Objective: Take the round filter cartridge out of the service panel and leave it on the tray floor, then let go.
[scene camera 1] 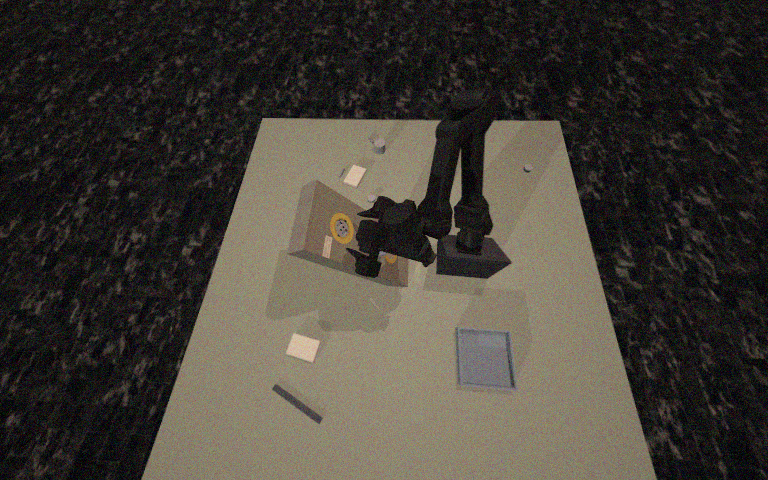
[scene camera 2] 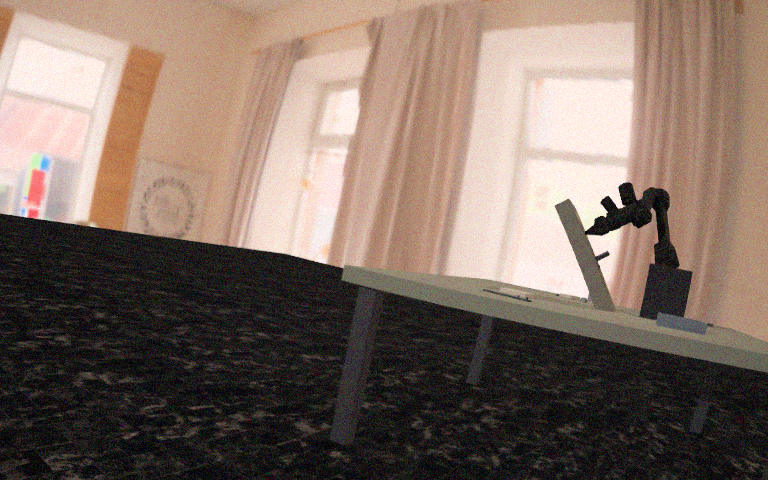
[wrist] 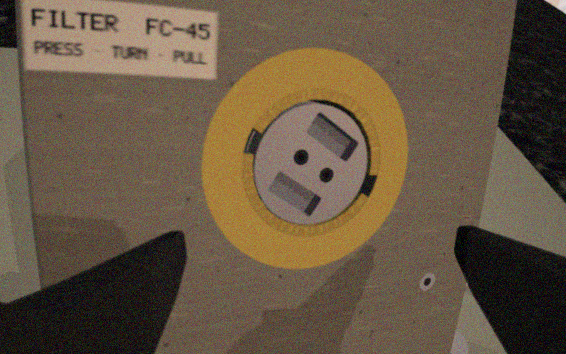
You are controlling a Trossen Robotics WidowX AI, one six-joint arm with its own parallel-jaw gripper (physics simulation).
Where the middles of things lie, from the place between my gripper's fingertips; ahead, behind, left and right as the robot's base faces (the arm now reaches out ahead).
Now: hand 4 cm short of the round filter cartridge (wrist: 309, 163). From my hand the other things lie so: blue-grey tray (scene camera 1: 485, 359) 42 cm behind, 22 cm to the left, 25 cm below; white label (wrist: 177, 46) 4 cm ahead, 6 cm to the left, 4 cm above.
